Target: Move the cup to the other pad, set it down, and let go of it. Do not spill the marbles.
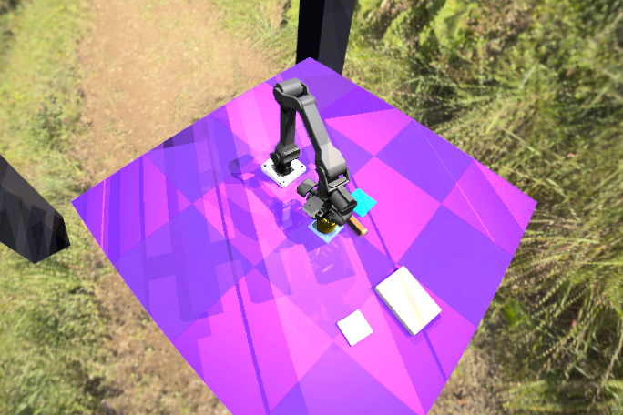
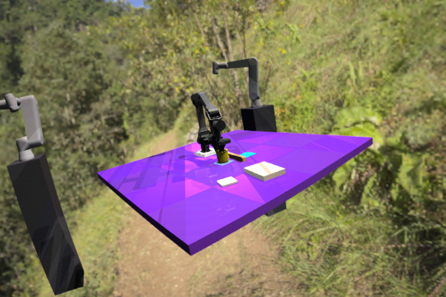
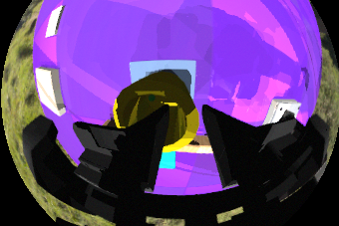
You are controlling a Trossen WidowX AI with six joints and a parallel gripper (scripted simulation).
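Right now my gripper tip is 20 mm short of the yellow cup and 10 mm above it. From my gripper tip the other things lie so: tan wooden bar: 20 mm ahead, 90 mm to the left, 40 mm below; then cyan pad: 20 mm ahead, 170 mm to the left, 50 mm below; then light blue pad: 30 mm ahead, 50 mm below.
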